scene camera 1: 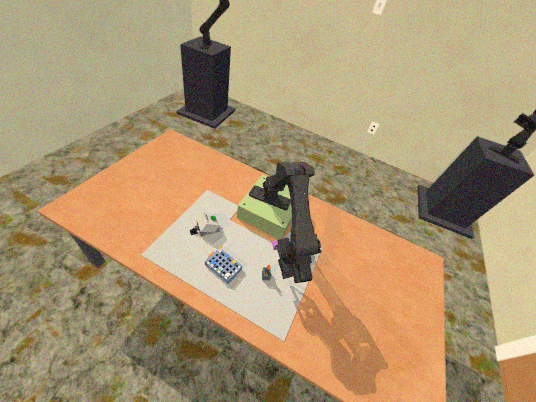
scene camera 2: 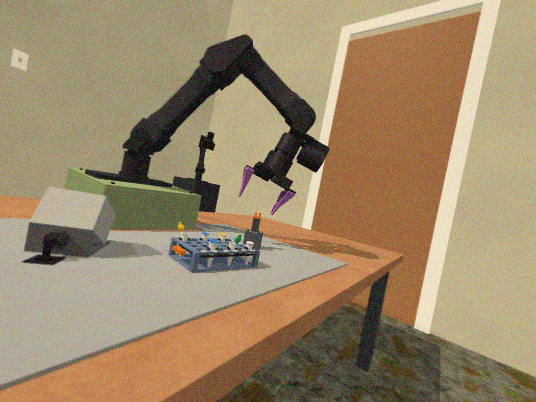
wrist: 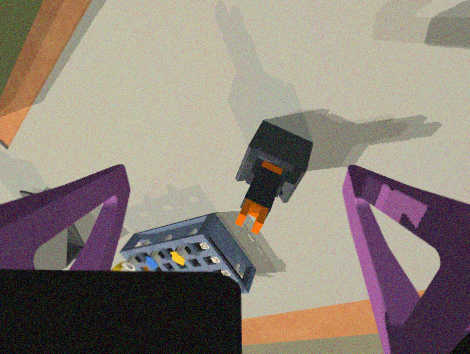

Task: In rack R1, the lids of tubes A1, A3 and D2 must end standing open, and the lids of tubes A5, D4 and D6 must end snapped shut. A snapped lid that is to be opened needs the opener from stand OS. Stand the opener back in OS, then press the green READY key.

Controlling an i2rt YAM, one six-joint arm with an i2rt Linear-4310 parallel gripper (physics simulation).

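Where they show: gripper, fingertip midpoint: (scene camera 1: 279, 261) (scene camera 2: 255, 205) (wrist: 236, 177); arm's base, origin of the base link: (scene camera 1: 269, 198) (scene camera 2: 132, 181).
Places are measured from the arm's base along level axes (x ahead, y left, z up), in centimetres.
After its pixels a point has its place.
Observation:
My gripper (scene camera 2: 256, 205) {z 0.0, x 29.5, y 15.8 cm} (wrist: 236, 177) {z 0.0, x 29.5, y 15.8 cm} is open and empty, its purple fingers high above the mat. The dark opener (scene camera 2: 256, 223) {z -4.0, x 32.9, y 12.6 cm} (wrist: 262, 187) {z -4.2, x 32.3, y 13.4 cm} stands upright, orange prongs up, in stand OS (scene camera 1: 266, 275) {z -6.2, x 34.2, y 13.3 cm} (scene camera 2: 253, 241) (wrist: 286, 142) {z -8.4, x 32.1, y 14.4 cm}, between and below the fingers. Blue rack R1 (scene camera 1: 215, 273) {z -9.8, x 40.9, y -5.9 cm} (scene camera 2: 194, 265) {z -8.8, x 39.5, y -11.5 cm} (wrist: 214, 229) {z -9.7, x 35.8, y 1.2 cm} is beside it, partly hidden in the wrist view. A green lid (scene camera 2: 238, 239) {z -5.0, x 41.1, y -4.3 cm} at A3 and a yellow lid (scene camera 2: 181, 226) {z -4.8, x 32.3, y -8.9 cm} at D6 stand raised. Blue (wrist: 151, 262) {z -5.7, x 33.7, y -4.5 cm} and yellow (wrist: 177, 258) {z -5.7, x 34.7, y -0.9 cm} lids sit low at D4 and D2; whether snapped I cannot tell. The green READY key (scene camera 1: 213, 218) {z -3.1, x 21.7, y -18.1 cm} is on a grey box.
The grey box (scene camera 1: 210, 228) {z -5.6, x 25.4, y -17.4 cm} (scene camera 2: 72, 210) {z -4.1, x 25.5, y -21.8 cm} stands left of the rack, with a small black object (scene camera 1: 194, 231) {z -9.8, x 27.6, y -24.2 cm} (scene camera 2: 52, 244) {z -8.0, x 28.2, y -24.2 cm} beside it. The green arm base (scene camera 1: 260, 218) {z -2.2, x 11.9, y 0.5 cm} (scene camera 2: 150, 207) {z -5.0, x 11.8, y -1.4 cm} is behind the grey mat (scene camera 1: 175, 250) {z -10.0, x 39.4, y -25.8 cm} (scene camera 2: 125, 300) {z -9.9, x 42.3, y -22.5 cm}. An orange piece (scene camera 2: 178, 249) {z -7.7, x 35.5, y -11.4 cm} shows at the rack's end.

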